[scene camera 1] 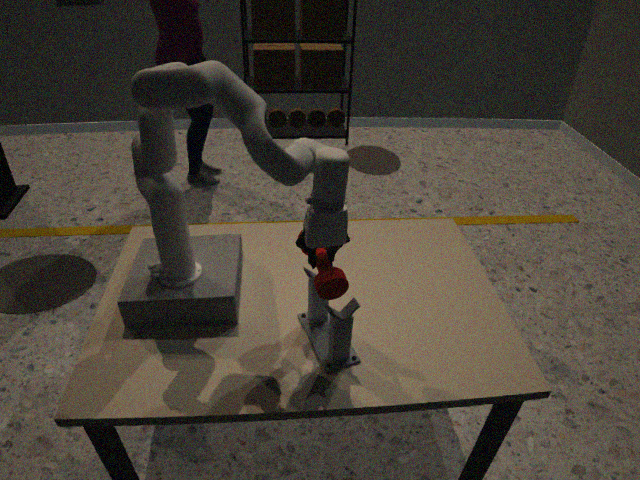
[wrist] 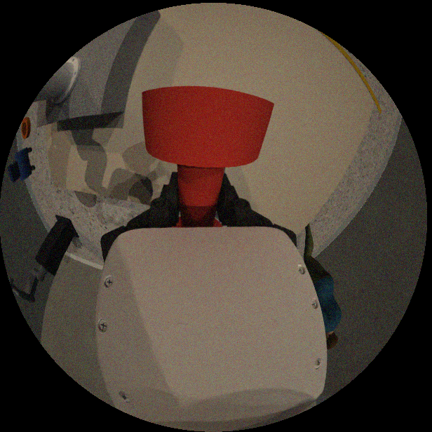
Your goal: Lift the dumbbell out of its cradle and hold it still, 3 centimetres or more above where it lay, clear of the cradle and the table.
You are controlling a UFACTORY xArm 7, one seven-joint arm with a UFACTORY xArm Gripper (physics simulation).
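Places are measured from the arm's base along level axes (x back, y up, z left), in metres.
Pixels of known places: gripper, fingertip midpoint: [scene camera 1: 320,264]; arm's base, origin of the base link: [scene camera 1: 180,274].
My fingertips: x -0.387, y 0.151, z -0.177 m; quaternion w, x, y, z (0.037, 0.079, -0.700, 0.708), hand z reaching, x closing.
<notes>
Ahead of a thing's pixels: the offset from my fingertips to its middle. Level surfaces: height alone.
The red dumbbell {dx -0.002, dy +0.016, dz -0.008 m} [scene camera 1: 331,283] [wrist: 206,127] is held in the air above the grey cradle {dx -0.025, dy -0.152, dz -0.022 m} [scene camera 1: 341,338], with a visible gap over the cradle's front notch. Its near round head is a little lower than its handle in the scene view. My gripper [scene camera 1: 321,258] [wrist: 197,184] is shut on the dumbbell's handle, with a black finger on each side of it in the wrist view. The dumbbell's far head is mostly hidden behind the gripper. The cradle stands upright on the table {dy -0.250 m} [scene camera 1: 423,310], and it does not show in the wrist view.
The robot's grey base block [scene camera 1: 180,312] stands on the left of the table. A person [scene camera 1: 178,31] stands on the floor behind the table, near a dark shelf rack [scene camera 1: 297,91]. The table's front edge [scene camera 1: 413,407] lies in front of the cradle.
</notes>
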